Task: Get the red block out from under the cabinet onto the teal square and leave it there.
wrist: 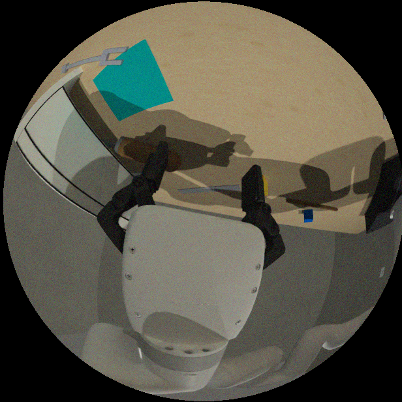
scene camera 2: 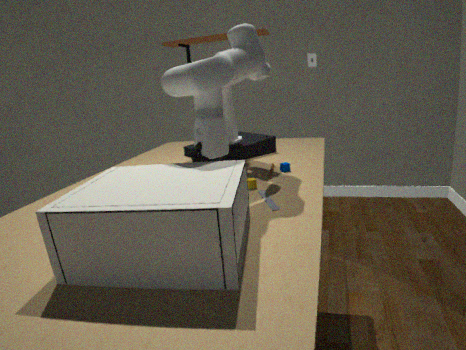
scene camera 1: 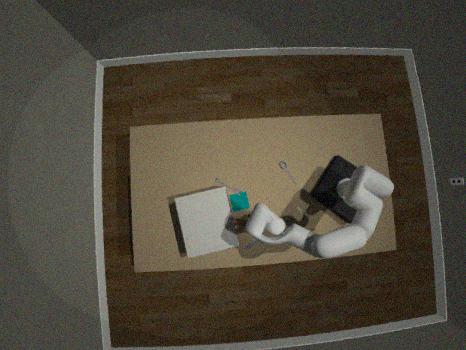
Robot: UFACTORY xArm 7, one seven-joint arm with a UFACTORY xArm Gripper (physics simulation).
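Seen in the pictures: arm's base, origin of its link: (scene camera 2: 228, 141).
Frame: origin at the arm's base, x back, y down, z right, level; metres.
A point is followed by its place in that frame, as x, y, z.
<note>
The red block does not show in any view. The white cabinet (scene camera 1: 204, 222) {-0.818, -0.081, -0.167} (scene camera 2: 140, 245) {-0.935, -0.023, -0.211} (wrist: 65, 135) stands on the table; the space beneath it is hidden. The teal square (scene camera 1: 239, 201) {-0.630, 0.054, -0.068} (wrist: 137, 80) lies flat beside it, near one corner. My gripper (wrist: 209, 159) is open and empty above the table beside the cabinet, its left finger nearer the cabinet and its right finger near a yellow block. The teal square is ahead and to the left of the fingers in the wrist view. The arm covers the fingers in scene camera 1.
A brown rounded object (wrist: 142, 151) lies against the cabinet side. A grey wrench (scene camera 1: 226, 184) {-0.706, 0.048, 0.027} (wrist: 89, 61) overlaps the teal square. A grey strip (scene camera 2: 270, 201) {-0.543, 0.053, -0.313} (wrist: 210, 189), yellow block (scene camera 2: 252, 184) {-0.446, 0.042, -0.238} (wrist: 265, 185), blue block (scene camera 2: 285, 167) {-0.272, 0.039, -0.302} (wrist: 308, 216) and spoon (scene camera 1: 283, 165) {-0.363, 0.052, 0.146} lie around.
</note>
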